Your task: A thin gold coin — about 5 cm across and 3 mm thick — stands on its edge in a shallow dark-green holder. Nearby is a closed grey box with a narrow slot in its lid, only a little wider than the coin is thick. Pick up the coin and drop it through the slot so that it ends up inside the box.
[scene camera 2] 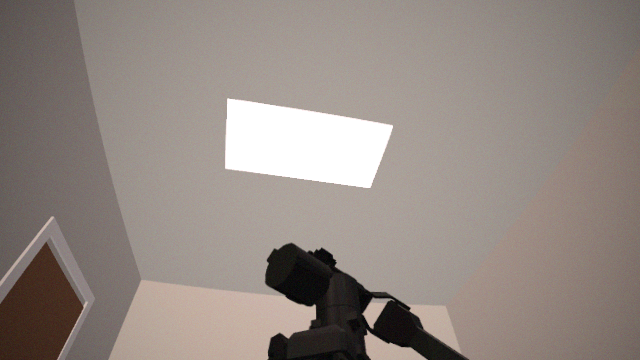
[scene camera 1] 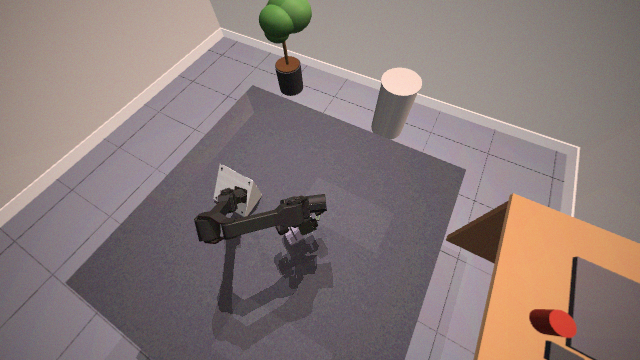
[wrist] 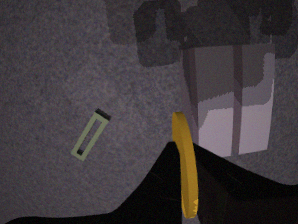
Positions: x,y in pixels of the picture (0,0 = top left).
Labels:
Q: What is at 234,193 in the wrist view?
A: My gripper.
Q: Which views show the gold coin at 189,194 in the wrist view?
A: The wrist view only.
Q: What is my gripper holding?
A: A gold coin.

